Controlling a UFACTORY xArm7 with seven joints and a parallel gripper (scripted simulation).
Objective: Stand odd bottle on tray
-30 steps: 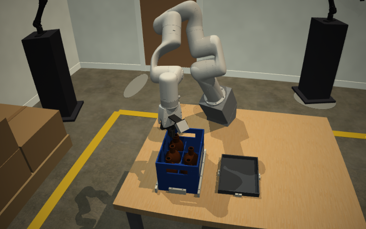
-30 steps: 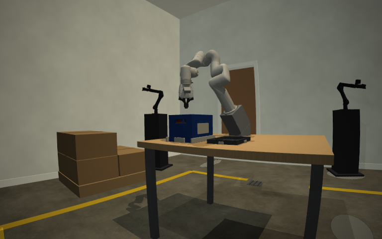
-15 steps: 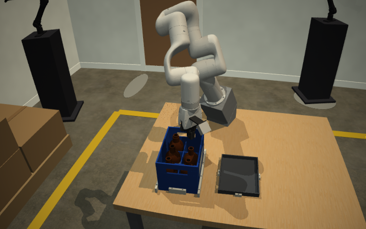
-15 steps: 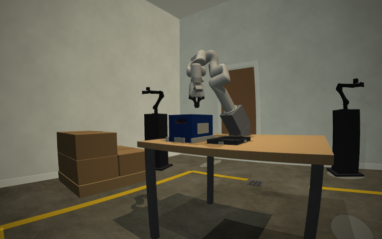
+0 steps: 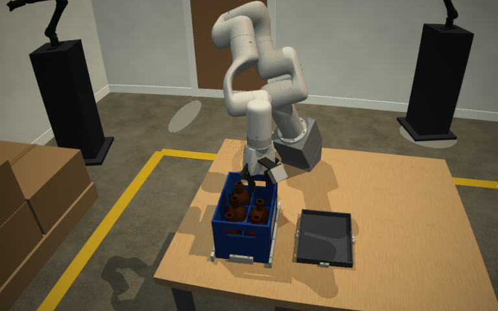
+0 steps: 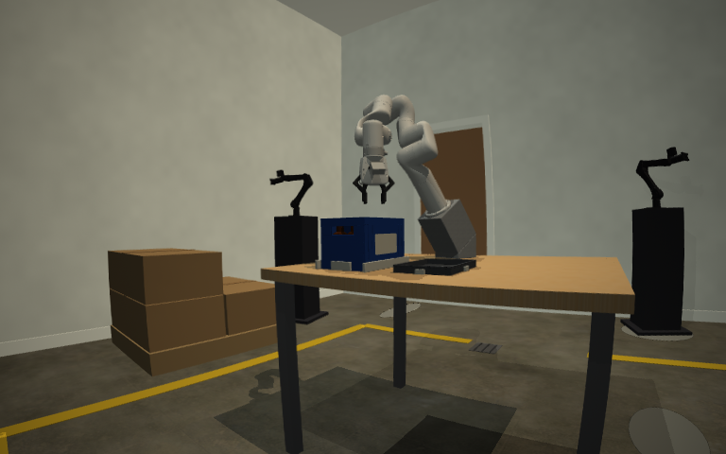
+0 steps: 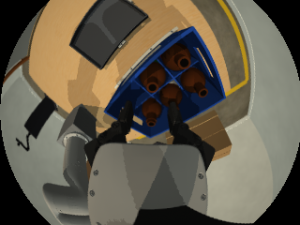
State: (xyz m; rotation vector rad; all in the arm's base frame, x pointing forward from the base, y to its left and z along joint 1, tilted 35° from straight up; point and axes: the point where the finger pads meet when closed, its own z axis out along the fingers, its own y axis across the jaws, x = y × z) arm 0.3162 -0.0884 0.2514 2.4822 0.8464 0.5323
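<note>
The blue crate lies 10 mm behind my hand, 40 mm to the right of it and 160 mm below it. Also, from my hand: brown bottle: 100 mm behind, 70 mm to the right, 160 mm below; glass bottle: 20 mm behind, 90 mm to the right, 160 mm below; dark tray: 50 mm ahead, 230 mm to the left, 230 mm below.
</note>
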